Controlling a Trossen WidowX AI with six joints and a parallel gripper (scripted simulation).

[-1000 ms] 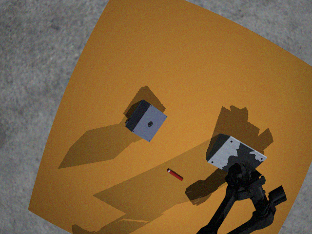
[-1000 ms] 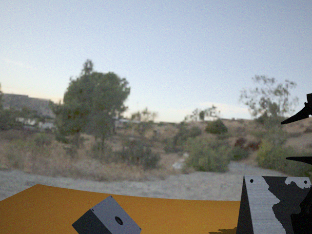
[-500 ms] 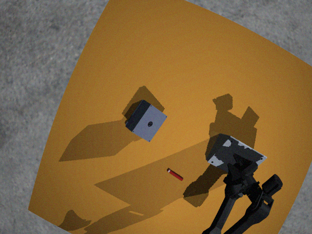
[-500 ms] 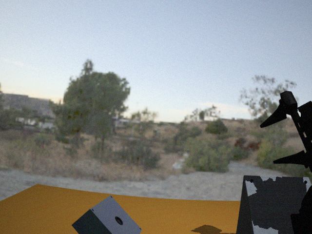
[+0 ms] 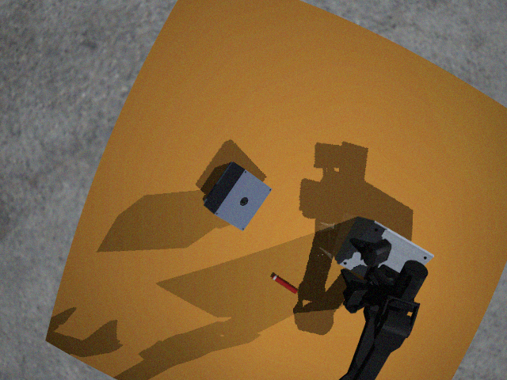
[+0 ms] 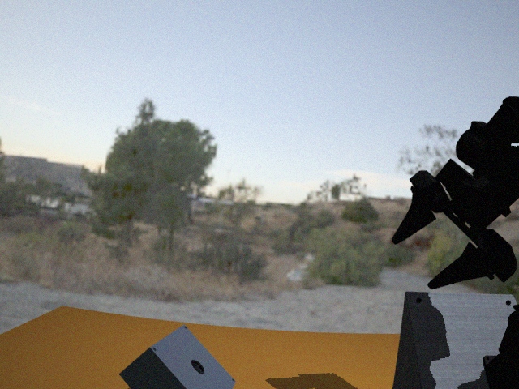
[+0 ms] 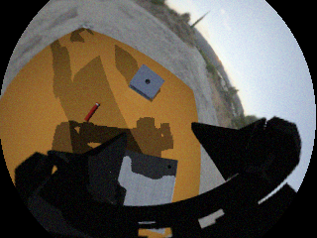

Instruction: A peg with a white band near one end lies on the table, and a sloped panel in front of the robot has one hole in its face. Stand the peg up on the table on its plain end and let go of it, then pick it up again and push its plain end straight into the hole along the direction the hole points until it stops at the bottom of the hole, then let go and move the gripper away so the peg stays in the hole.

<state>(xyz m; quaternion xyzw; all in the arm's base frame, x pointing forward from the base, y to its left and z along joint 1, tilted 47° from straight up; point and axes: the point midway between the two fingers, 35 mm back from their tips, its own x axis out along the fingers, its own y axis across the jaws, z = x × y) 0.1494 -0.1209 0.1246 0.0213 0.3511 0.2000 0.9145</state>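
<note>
Right now my gripper tip is 70 mm short of the red peg, 160 mm to the right of it and 240 mm above it. The rest, counted from my gripper tip: grey sloped panel (280 mm ahead, 10 mm to the left, 170 mm below).
</note>
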